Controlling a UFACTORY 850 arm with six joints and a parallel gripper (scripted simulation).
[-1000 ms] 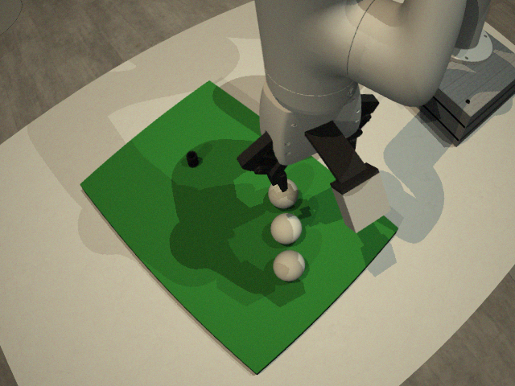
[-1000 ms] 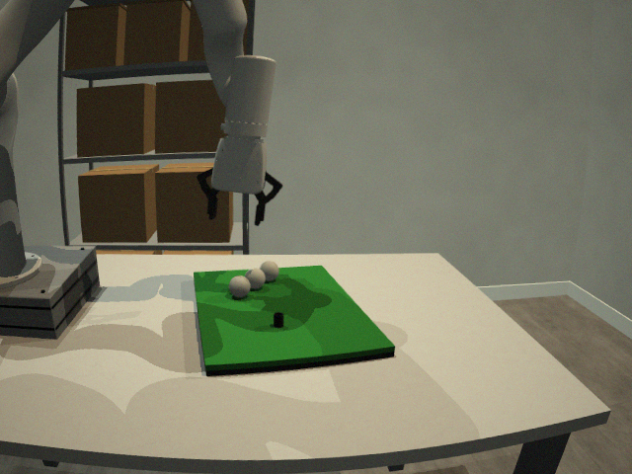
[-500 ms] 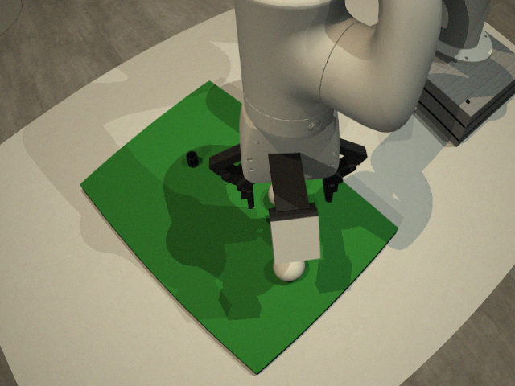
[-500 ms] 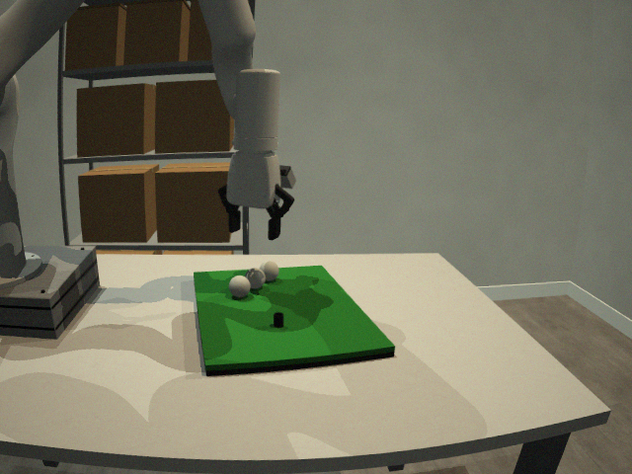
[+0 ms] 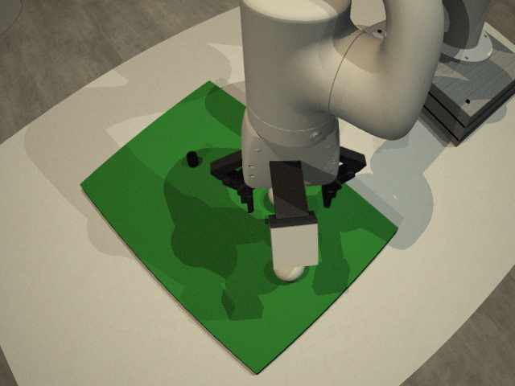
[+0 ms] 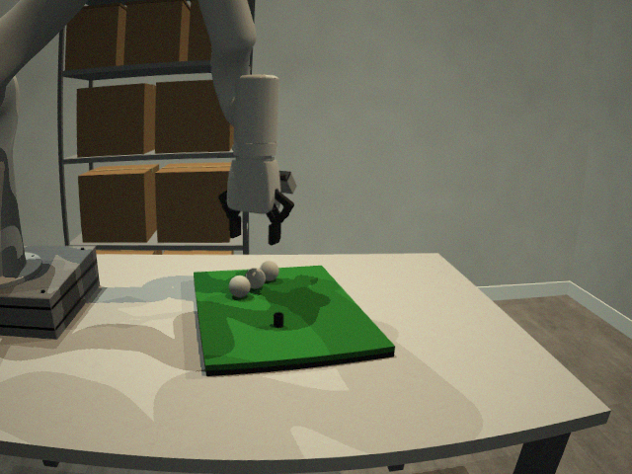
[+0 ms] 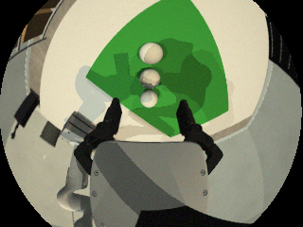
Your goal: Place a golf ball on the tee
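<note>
Now: hand 1 cm short of the green mat, 14 cm to the left of it and 12 cm above it.
</note>
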